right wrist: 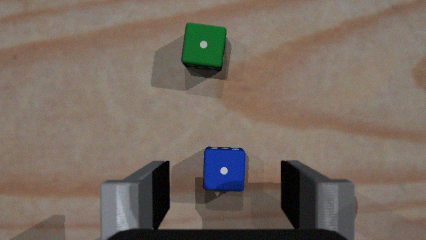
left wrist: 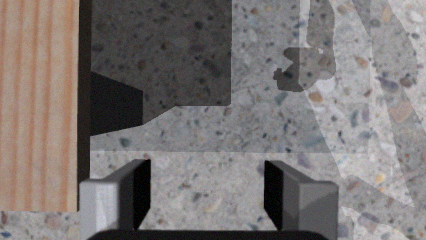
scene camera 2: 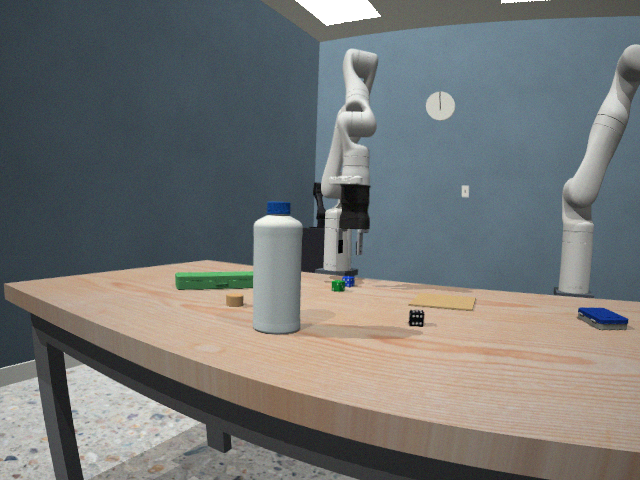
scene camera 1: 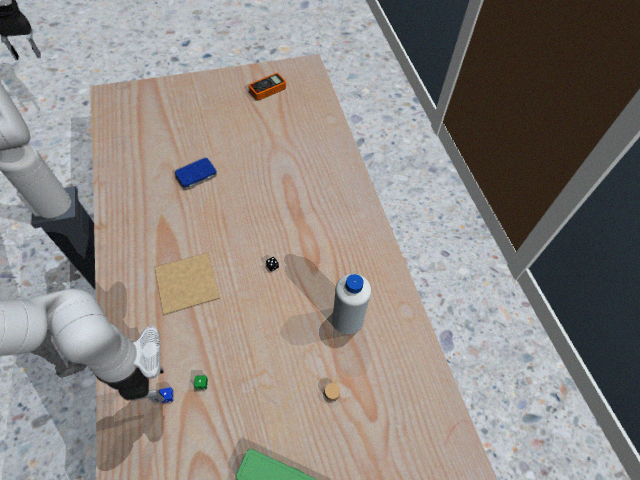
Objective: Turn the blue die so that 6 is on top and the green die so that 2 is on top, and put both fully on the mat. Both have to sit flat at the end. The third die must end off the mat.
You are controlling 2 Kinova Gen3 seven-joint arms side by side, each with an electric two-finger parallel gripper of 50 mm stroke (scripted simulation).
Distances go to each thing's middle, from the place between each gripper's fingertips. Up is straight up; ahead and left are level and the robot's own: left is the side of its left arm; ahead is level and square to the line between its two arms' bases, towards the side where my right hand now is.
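Scene:
The green die (right wrist: 203,48) is 70 mm ahead of my right hand (scene camera 2: 349,253) and 10 mm to the left of it, 90 mm below it. By its middle, the die is nearer to my right hand than to my left hand. The green case (scene camera 2: 184,280) is 230 mm ahead of my right hand, 240 mm to the right of it and 90 mm below it, while the white bottle (scene camera 2: 277,255) is 440 mm ahead of that same hand and 90 mm to the left of it. As for the tan mat (scene camera 1: 188,282), I find it 280 mm to the left of my right hand, 60 mm ahead of it and 100 mm below it.
My left hand is 40 cm to the left of the blue box (scene camera 1: 193,174), 41 cm short of it and 17 cm above it. Counted from my left hand, the white bottle is 94 cm to the right, 73 cm ahead and 8 cm below; the green die is 102 cm to the right, 37 cm ahead and 17 cm below; and the tan mat is 75 cm to the right, 35 cm ahead and 18 cm below. By its middle, the bottle is nearer to my right hand than to my left hand.

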